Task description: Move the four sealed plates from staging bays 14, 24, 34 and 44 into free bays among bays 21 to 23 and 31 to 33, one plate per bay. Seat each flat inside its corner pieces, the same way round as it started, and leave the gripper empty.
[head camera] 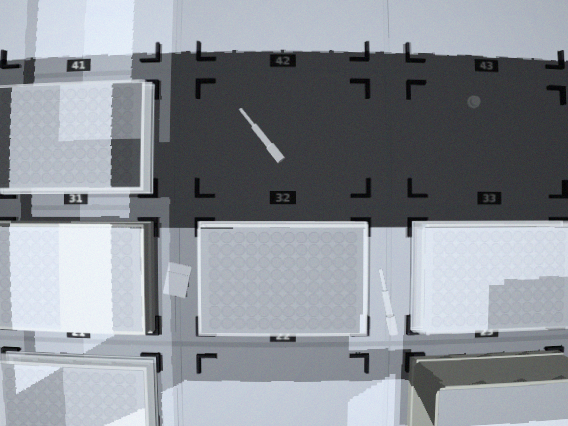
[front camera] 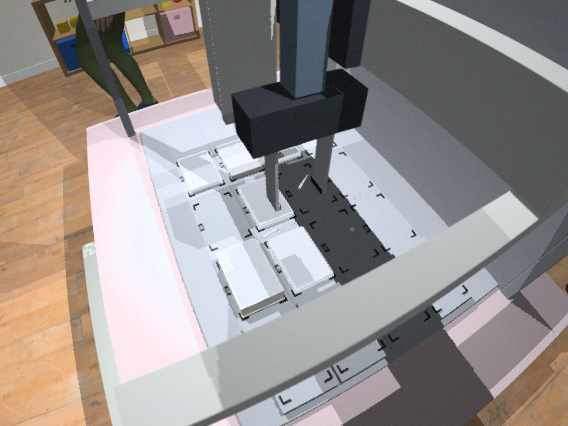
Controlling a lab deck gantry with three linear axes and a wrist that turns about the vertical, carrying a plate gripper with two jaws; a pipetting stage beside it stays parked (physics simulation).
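Places are measured from the robot's base along level axes (x ahead, y left, z up), in millimetres.
Pixels of known places: gripper, fingertip midpoint: (front camera: 296, 194); robot's base, origin of the base link: (front camera: 177, 163).
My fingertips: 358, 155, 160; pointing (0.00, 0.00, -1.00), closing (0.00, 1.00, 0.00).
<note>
For each thing: its top centre in the pictures, then the offset to it from my fingertips, as dx, dy, dz. "pt": a spot on its surface instead.
- bay 31, surface spot: (head camera: 75, 160) pt -284, +83, -146
- bay 21, surface spot: (head camera: 85, 280) (front camera: 240, 159) pt -277, -6, -146
- bay 22, surface spot: (head camera: 282, 280) (front camera: 264, 198) pt -130, -5, -146
- bay 23, surface spot: (head camera: 465, 255) pt +6, +13, -146
- tall box-like plate, middle of its top: (front camera: 248, 271) +34, -112, -118
- pale tip, surface spot: (head camera: 262, 136) (front camera: 302, 181) pt -145, +102, -155
- small block, middle of its top: (head camera: 177, 280) -212, -8, -159
Plates lie flat within corner pieces in bay 31 (head camera: 75, 160) (front camera: 288, 153), bay 21 (head camera: 85, 280) (front camera: 240, 159), bay 22 (head camera: 282, 280) (front camera: 262, 200) and bay 23 (head camera: 465, 255) (front camera: 300, 257). Their long sides run left to right in the head view. Low in the front view, the visible parts of the staging bays, with corner pieces, show no plates; the front beam hides some of that strip. My gripper (front camera: 300, 200) is open and empty, its jaws hanging apart above the bays near bays 22 and 32. The head view does not show the jaws.
Another plate (front camera: 200, 172) (head camera: 100, 395) sits in bay 11. A tall box-like plate (front camera: 250, 277) (head camera: 500, 410) stands in bay 13. A pale tip (head camera: 262, 136) (front camera: 303, 181) lies in bay 32, another (head camera: 387, 302) between bays 22 and 23. A small block (head camera: 177, 280) lies between bays 21 and 22.
</note>
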